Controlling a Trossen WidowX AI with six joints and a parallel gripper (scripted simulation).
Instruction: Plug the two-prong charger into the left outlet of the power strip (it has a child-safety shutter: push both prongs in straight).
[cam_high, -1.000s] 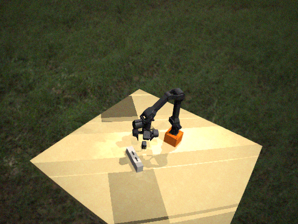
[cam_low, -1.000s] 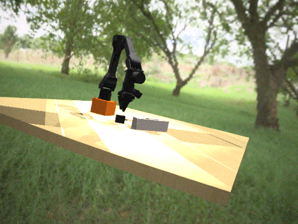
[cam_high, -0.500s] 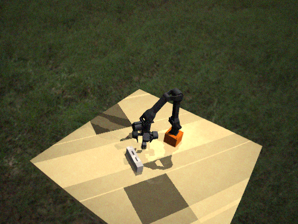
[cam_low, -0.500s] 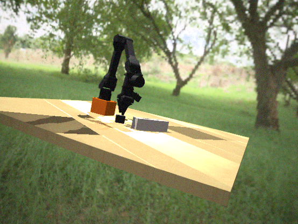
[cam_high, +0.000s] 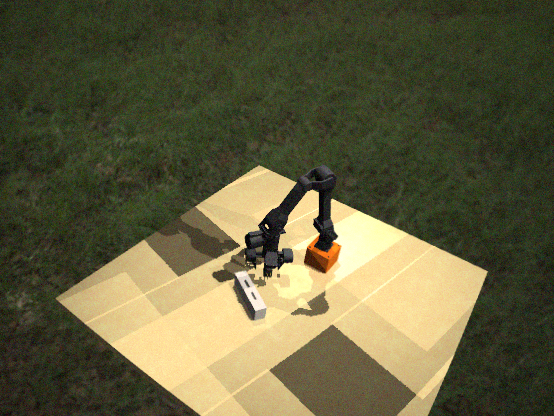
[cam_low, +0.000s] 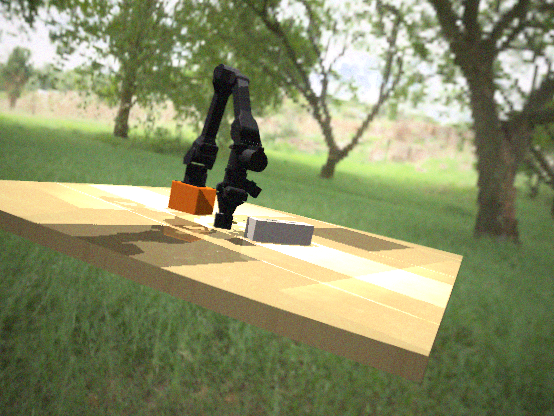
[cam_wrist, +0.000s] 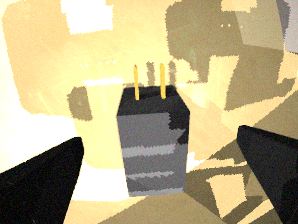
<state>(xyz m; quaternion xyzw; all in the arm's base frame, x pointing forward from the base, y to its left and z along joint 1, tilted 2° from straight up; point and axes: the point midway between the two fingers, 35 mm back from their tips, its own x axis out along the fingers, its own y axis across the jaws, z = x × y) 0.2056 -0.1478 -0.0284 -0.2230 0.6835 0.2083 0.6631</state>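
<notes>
The charger is 10 mm ahead of my gripper tip and 10 mm to the left of it.
</notes>
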